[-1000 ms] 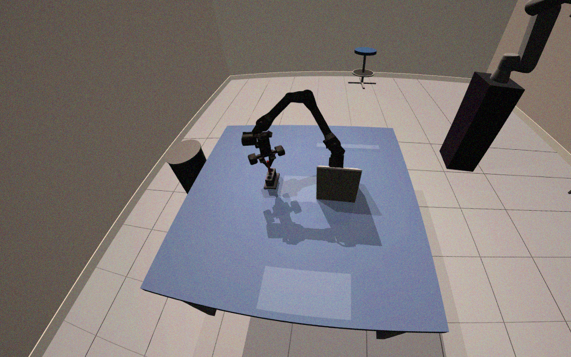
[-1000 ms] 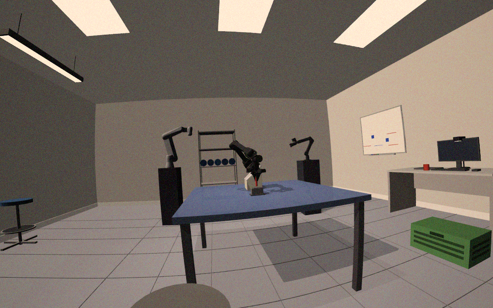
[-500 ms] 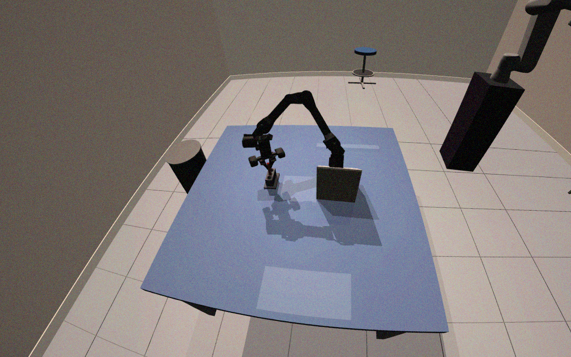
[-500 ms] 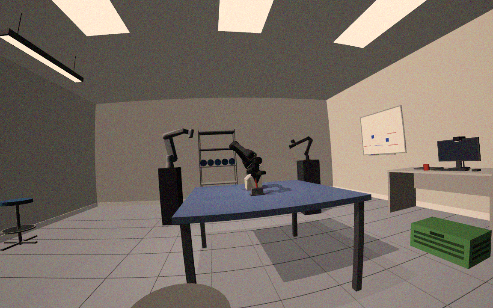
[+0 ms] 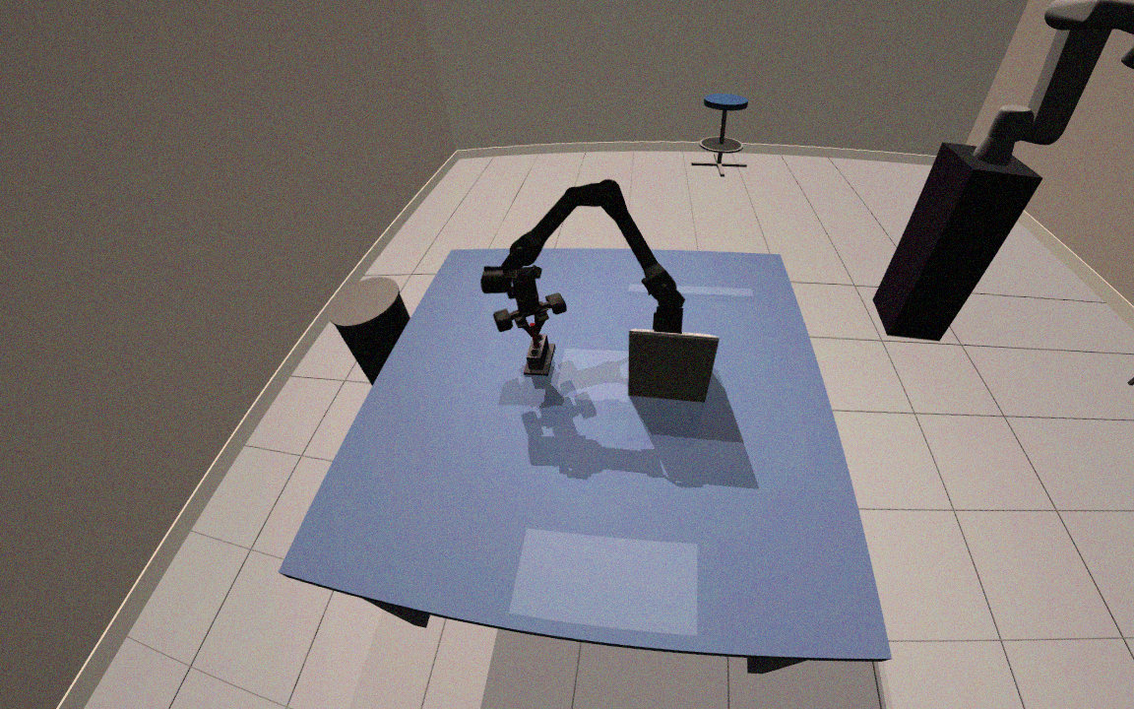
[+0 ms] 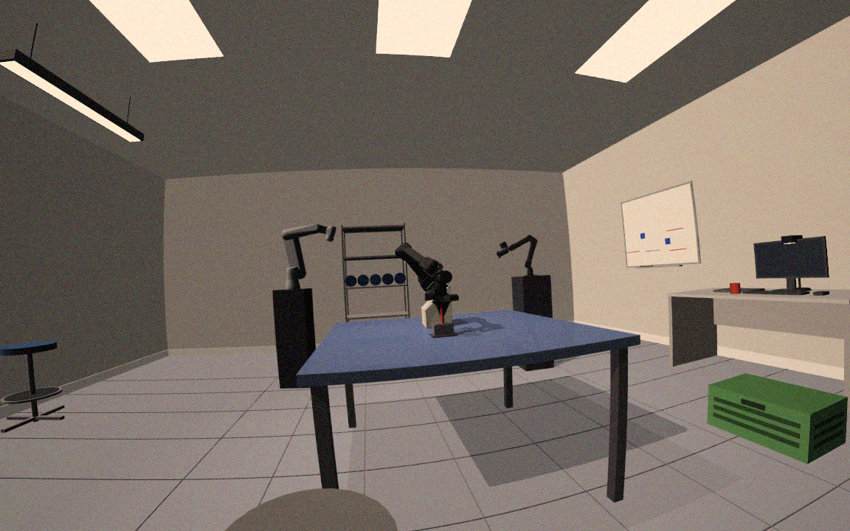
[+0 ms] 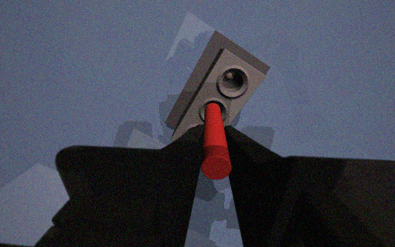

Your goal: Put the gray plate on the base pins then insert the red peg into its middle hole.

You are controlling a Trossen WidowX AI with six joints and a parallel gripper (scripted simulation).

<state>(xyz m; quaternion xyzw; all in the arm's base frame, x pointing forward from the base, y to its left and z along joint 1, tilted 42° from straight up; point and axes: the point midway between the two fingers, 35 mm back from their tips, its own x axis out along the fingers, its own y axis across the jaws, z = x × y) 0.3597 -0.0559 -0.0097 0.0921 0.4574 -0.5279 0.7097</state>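
Now: the red peg right at my gripper tip. Round my gripper tip: base 90 mm below; then gray plate 50 mm below.
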